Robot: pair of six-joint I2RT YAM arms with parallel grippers.
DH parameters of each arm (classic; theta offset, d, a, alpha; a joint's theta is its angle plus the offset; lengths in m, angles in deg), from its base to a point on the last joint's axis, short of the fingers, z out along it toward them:
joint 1: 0 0.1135 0.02 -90
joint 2: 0 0 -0.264 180
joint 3: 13.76 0 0.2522 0
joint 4: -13.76 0 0.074 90
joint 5: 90 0 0 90
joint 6: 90 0.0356 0 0
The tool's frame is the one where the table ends.
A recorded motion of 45 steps. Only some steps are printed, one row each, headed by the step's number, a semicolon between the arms.
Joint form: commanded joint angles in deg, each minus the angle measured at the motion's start. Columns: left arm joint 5, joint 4, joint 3, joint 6, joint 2, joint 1; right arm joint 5, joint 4, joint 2, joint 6, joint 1, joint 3.
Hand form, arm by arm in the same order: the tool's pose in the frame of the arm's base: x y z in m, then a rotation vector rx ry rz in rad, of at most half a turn. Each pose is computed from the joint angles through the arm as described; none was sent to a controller.
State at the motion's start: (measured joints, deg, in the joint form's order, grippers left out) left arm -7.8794 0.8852 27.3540 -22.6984 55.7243 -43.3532; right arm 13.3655 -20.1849 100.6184 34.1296 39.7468 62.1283
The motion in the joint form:
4: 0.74 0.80 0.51 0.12 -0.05 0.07; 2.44 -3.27 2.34 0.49 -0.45 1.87
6: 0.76 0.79 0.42 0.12 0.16 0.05; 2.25 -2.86 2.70 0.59 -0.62 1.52
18: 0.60 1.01 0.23 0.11 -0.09 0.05; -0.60 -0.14 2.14 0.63 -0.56 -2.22
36: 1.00 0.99 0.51 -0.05 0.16 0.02; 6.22 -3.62 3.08 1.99 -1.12 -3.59
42: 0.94 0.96 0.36 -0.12 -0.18 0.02; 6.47 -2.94 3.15 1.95 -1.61 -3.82
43: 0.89 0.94 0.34 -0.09 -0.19 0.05; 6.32 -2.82 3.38 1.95 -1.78 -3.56
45: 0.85 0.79 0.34 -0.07 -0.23 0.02; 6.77 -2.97 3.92 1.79 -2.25 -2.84
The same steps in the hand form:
4: 0.1588 -0.1435 0.2222 0.2933 2.0546 -0.5942; 0.2828 0.2189 0.1674 -0.0175 2.5951 0.0951
6: 0.1589 -0.1437 0.2209 0.2952 2.0597 -0.5920; 0.2832 0.2180 0.1640 -0.0135 2.6011 0.0941
18: 0.1585 -0.1431 0.2210 0.2920 2.0547 -0.5919; 0.2745 0.2136 0.1513 -0.0315 2.6338 0.1423
36: 0.1590 -0.1441 0.2218 0.2944 2.0563 -0.6006; 0.2702 0.2007 0.1382 0.0269 2.6467 -0.0647
42: 0.1583 -0.1434 0.2220 0.2918 2.0538 -0.6018; 0.2722 0.1984 0.1373 0.0398 2.6391 -0.0669
43: 0.1583 -0.1433 0.2218 0.2913 2.0541 -0.6001; 0.2739 0.1985 0.1373 0.0437 2.6387 -0.0629
45: 0.1581 -0.1432 0.2217 0.2922 2.0557 -0.5986; 0.2779 0.1978 0.1374 0.0529 2.6336 -0.0746

